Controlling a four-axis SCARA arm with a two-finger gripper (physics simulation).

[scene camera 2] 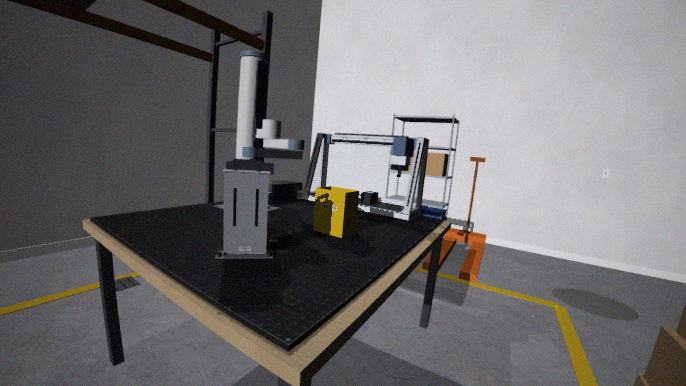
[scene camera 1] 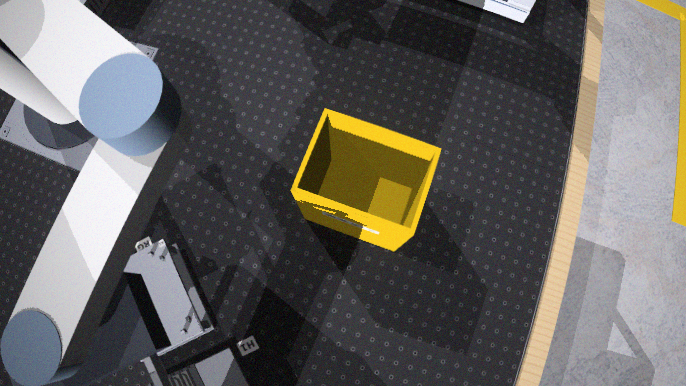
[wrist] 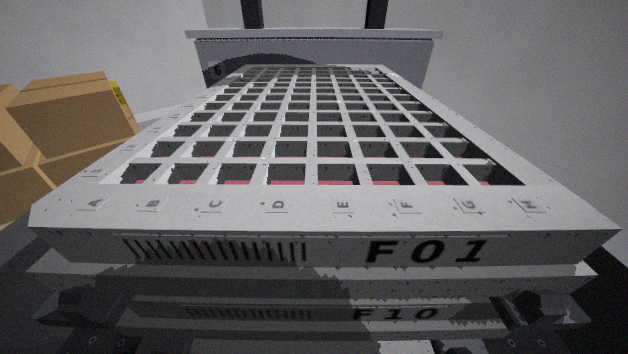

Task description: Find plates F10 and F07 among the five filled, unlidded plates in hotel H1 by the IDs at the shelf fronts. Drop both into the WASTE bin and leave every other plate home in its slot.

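Places are measured from the arm's base along level axes (x ahead, y left, z up), in millimetres.
Pixels of known places: gripper, between the fingertips: (wrist: 314, 119).
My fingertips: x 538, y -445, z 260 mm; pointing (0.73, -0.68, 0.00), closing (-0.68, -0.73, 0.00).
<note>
For each thing: its top centre in the pictures, then the offset to it from my fingertips. "spot": a spot on its surface instead.
- Plate F01, centre of its top: (wrist: 313, 92) 17 mm back, 16 mm left, 19 mm up
- yellow WASTE bin, centre of its top: (scene camera 1: 367, 168) (scene camera 2: 337, 189) 108 mm ahead, 419 mm left, 47 mm down
- H1 label, a spot on its surface: (scene camera 1: 247, 345) spot: 8 mm ahead, 127 mm left, 246 mm down
- marked RG, centre of its top: (scene camera 1: 148, 300) 155 mm back, 144 mm left, 177 mm down
Plate F01 (wrist: 310, 215) fills the wrist view, top side and front showing. It lies on its shelf (wrist: 225, 281) in hotel H1, with reddish wells. Below that shelf, plate F10 (wrist: 325, 314) shows its front, close under the shelf and partly shaded. My gripper is shut on plate F10; its fingers are mostly hidden beneath F01 and its shelf. The fronts of E07, E10 and F07 cannot be read here. The yellow WASTE bin (scene camera 1: 382, 135) (scene camera 2: 344, 215) stands upright on the table; no plate shows inside it. In scene camera 1 the H1 label (scene camera 1: 247, 345) marks the hotel at bottom left.
The arm (scene camera 1: 100, 220) reaches over the left side, above the stand marked RG (scene camera 1: 167, 300). The arm's column (scene camera 2: 246, 105) rises behind a grey pedestal (scene camera 2: 245, 215). A gantry machine (scene camera 2: 419, 175) stands at the far side. Boxes (wrist: 70, 117) show left of the plates.
</note>
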